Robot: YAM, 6 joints.
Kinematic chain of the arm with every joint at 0, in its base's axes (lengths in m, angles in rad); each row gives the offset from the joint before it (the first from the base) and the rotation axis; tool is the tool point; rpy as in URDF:
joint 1: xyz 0 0 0.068 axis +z
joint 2: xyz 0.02 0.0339 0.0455 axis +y
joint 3: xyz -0.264 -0.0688 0 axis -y
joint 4: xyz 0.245 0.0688 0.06 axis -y
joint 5: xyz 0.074 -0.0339 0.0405 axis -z
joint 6: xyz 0.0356 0 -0.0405 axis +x
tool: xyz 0 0 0 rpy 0 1.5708 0
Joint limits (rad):
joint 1: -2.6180..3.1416
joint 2: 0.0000..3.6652
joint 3: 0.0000..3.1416
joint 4: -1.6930..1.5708
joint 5: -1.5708..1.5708
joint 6: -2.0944..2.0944
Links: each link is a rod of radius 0.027 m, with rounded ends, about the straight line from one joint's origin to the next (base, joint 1, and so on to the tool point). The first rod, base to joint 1, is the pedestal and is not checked.
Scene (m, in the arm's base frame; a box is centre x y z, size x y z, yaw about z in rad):
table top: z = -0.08
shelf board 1: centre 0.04 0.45 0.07 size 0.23 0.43 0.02 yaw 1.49
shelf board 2: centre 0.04 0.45 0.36 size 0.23 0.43 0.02 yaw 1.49
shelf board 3: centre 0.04 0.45 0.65 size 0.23 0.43 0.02 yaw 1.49
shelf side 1: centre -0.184 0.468 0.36 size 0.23 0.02 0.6 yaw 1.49
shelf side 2: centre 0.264 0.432 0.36 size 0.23 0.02 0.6 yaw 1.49
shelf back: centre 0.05 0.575 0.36 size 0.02 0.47 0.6 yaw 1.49
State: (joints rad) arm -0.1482 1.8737 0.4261 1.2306 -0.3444 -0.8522
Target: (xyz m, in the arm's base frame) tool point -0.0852 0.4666 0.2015
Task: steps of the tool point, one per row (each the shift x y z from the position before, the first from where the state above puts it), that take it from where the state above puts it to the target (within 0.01 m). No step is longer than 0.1 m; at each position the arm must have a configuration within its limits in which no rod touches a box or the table.
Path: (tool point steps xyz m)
1: -0.0026 0.0854 0.0136
2: -0.0277 0.0809 0.0136
3: -0.0504 0.0691 0.0137
4: -0.0683 0.0509 0.0136
5: -0.0799 0.0283 0.0136
6: -0.0840 0.0034 0.0135
7: -0.0805 -0.0215 0.0133
8: -0.0022 0.0705 0.0097
9: 0.0055 0.0681 -0.0002
10: 0.0130 0.0629 -0.0095

